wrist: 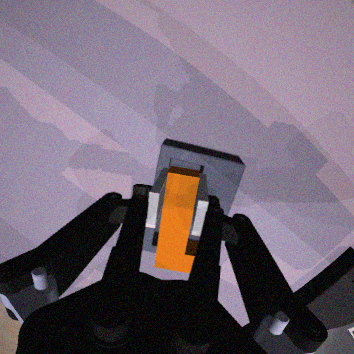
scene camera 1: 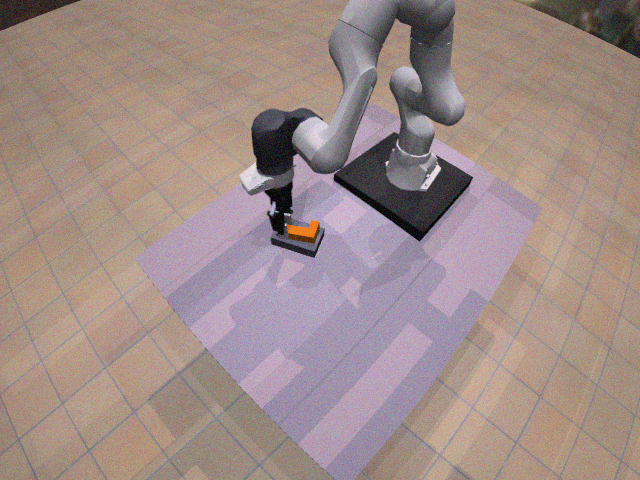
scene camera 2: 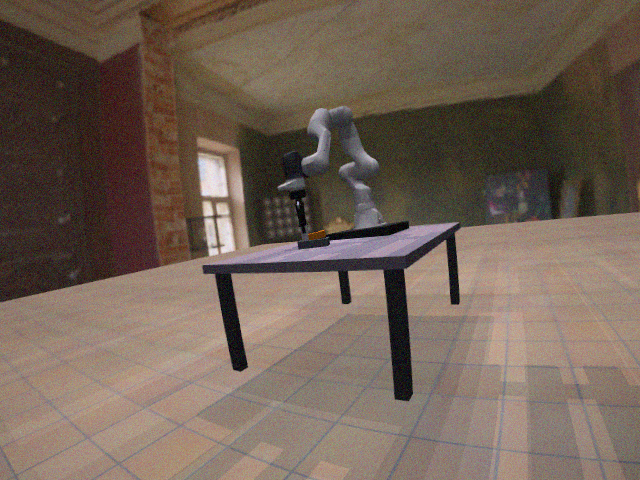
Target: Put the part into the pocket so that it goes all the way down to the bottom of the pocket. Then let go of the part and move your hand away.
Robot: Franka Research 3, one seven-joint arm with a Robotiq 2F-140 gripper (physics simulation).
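The orange part (scene camera 1: 302, 233) (scene camera 2: 316, 235) (wrist: 177, 220) is a bar with a raised end seen in scene camera 1. It is over the grey block (scene camera 1: 292, 246) (scene camera 2: 313, 244) (wrist: 227, 175) that has the pocket, and it stands clearly above the block's top. The far end of the pocket shows just beyond the part in the wrist view; the part hides most of the rest. My gripper (scene camera 1: 284, 228) (scene camera 2: 305, 235) (wrist: 182, 183) is shut on the part, with one pad on each long side. Whether the part's underside is inside the pocket is hidden.
The block lies on the pale purple table (scene camera 1: 361, 330) (scene camera 2: 310, 265). The arm's base stands on a black plate (scene camera 1: 361, 180) (scene camera 2: 392, 228), to the right of and behind the block in scene camera 1.
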